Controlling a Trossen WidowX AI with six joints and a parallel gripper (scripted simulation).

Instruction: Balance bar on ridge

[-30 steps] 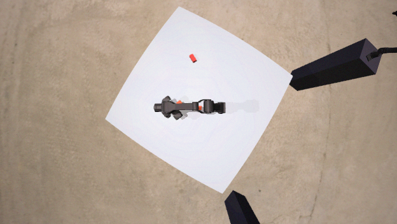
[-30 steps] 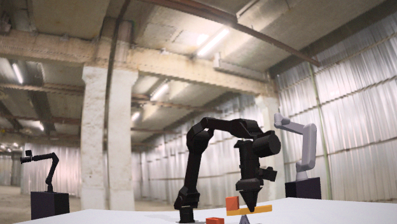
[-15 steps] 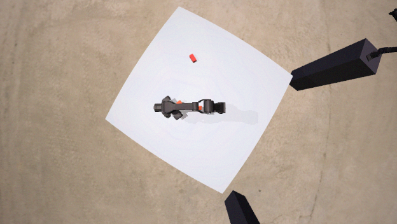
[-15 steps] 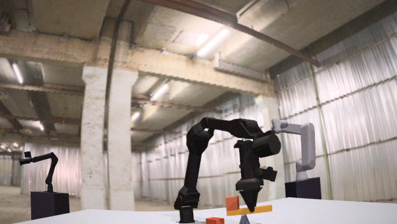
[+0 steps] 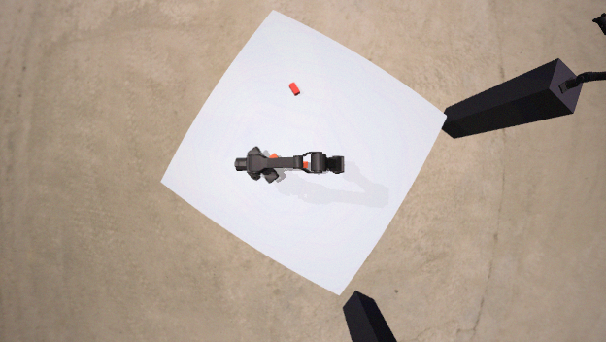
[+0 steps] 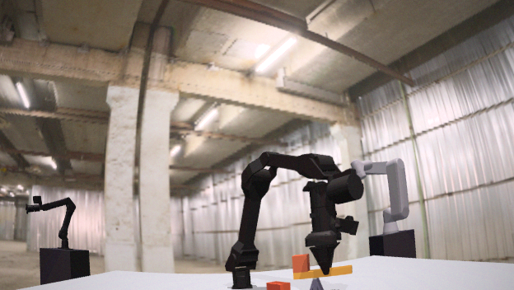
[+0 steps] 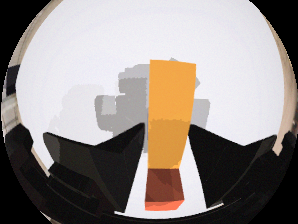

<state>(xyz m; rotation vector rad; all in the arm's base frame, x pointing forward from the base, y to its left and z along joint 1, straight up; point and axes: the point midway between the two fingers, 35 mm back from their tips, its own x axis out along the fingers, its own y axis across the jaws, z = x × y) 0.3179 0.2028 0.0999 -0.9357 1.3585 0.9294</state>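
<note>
Now: gripper tip 3 cm to the left of the yellow bar, 2 cm below it and 1 cm past it.
</note>
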